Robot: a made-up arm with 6 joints. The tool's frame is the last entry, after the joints. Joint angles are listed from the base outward. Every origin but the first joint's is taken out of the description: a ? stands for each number. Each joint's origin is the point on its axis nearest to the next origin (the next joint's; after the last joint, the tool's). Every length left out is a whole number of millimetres.
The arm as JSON. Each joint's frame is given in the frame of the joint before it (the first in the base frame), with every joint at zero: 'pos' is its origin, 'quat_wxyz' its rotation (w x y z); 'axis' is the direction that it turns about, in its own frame. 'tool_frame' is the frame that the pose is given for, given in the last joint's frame.
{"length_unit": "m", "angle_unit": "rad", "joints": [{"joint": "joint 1", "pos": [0.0, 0.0, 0.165], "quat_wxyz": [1.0, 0.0, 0.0, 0.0], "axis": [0.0, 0.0, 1.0]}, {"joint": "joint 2", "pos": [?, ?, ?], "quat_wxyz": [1.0, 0.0, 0.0, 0.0], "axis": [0.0, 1.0, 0.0]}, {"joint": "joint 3", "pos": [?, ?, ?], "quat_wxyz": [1.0, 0.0, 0.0, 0.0], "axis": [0.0, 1.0, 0.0]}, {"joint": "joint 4", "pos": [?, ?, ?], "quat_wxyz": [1.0, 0.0, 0.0, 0.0], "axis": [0.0, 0.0, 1.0]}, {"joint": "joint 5", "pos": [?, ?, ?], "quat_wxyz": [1.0, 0.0, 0.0, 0.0], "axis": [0.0, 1.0, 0.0]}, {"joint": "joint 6", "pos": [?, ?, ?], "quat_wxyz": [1.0, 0.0, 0.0, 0.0], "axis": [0.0, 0.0, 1.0]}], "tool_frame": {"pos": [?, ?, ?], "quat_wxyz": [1.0, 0.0, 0.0, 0.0]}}
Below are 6 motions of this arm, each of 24 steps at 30 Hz.
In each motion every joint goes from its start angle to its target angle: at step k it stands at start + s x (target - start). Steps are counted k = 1, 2, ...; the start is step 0. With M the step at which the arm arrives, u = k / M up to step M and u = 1 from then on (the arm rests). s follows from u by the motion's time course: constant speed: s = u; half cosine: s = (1 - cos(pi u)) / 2; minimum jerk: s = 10 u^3 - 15 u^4 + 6 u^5.
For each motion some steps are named. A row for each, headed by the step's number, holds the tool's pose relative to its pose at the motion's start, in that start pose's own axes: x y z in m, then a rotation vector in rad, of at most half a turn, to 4 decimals.
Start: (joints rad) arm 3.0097 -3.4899 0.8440 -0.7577 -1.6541 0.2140
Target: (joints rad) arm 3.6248 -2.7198 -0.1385 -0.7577 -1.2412 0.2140
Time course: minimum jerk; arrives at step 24
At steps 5, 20, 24:
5: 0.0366 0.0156 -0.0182 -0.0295 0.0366 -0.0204
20: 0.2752 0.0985 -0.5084 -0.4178 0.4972 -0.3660
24: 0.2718 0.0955 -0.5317 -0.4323 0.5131 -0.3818

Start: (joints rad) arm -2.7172 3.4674 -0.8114 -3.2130 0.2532 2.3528
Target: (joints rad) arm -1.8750 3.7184 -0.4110 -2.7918 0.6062 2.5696
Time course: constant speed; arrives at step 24
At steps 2, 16, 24:
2: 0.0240 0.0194 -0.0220 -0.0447 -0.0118 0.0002
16: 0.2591 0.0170 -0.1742 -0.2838 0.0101 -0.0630
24: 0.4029 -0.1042 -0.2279 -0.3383 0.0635 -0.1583

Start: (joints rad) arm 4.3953 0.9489 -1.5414 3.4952 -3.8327 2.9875
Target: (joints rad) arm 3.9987 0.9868 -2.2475 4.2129 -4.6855 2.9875
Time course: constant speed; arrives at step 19
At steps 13, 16, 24:
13: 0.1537 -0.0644 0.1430 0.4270 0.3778 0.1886
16: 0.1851 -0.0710 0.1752 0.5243 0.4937 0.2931
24: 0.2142 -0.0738 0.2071 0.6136 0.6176 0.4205

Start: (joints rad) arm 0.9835 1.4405 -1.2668 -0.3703 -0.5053 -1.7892
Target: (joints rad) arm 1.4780 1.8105 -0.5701 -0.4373 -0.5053 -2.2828
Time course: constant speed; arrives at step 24
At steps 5, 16, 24:
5: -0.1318 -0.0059 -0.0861 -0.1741 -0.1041 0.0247
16: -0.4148 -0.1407 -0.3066 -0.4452 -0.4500 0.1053
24: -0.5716 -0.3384 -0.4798 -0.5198 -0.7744 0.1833

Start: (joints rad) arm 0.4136 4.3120 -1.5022 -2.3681 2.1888 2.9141
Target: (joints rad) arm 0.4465 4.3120 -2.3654 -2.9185 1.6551 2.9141
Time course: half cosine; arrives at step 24
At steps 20, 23, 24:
20: -0.0495 0.1817 0.2081 -0.2591 -0.2834 0.5652
23: -0.0606 0.1893 0.2224 -0.2824 -0.3144 0.5833
24: -0.0614 0.1898 0.2234 -0.2840 -0.3166 0.5845

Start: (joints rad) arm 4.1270 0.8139 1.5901 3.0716 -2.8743 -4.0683
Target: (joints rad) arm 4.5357 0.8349 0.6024 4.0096 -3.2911 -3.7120
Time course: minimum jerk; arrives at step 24
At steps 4, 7, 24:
4: -0.0031 0.0147 -0.0033 0.0171 -0.0105 -0.0114
7: -0.0139 0.0635 -0.0107 0.0785 -0.0357 -0.0532
24: -0.1138 0.3769 0.0937 0.7434 0.2080 -0.3969

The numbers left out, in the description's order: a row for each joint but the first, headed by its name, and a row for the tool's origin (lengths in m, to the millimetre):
joint 2: 0.0 0.03 0.0
joint 3: 0.0 0.0 0.833
joint 4: 0.0 0.0 0.347
joint 5: 0.0 0.0 0.0
joint 6: 0.0 0.0 0.102
tool: 0.0 0.0 0.0

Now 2 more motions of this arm.
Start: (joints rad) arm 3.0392 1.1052 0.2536 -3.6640 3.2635 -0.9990
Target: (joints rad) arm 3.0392 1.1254 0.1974 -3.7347 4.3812 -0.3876
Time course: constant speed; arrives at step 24
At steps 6, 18, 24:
6: 0.0163 0.0250 -0.0051 -0.2293 0.1735 0.1701
18: 0.0415 0.0686 -0.0382 -0.6170 0.6138 0.4840
24: 0.0486 0.0836 -0.0635 -0.7713 0.8783 0.6124

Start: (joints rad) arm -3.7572 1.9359 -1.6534 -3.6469 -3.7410 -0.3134
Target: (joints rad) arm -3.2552 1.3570 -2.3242 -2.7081 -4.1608 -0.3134
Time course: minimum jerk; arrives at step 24
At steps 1, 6, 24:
1: -0.0004 -0.0002 0.0000 -0.0004 0.0004 -0.0010
6: -0.0605 -0.0328 -0.0045 -0.0694 0.0592 -0.1475
24: -0.4732 -0.1197 0.0868 -1.0071 0.6738 -1.0344

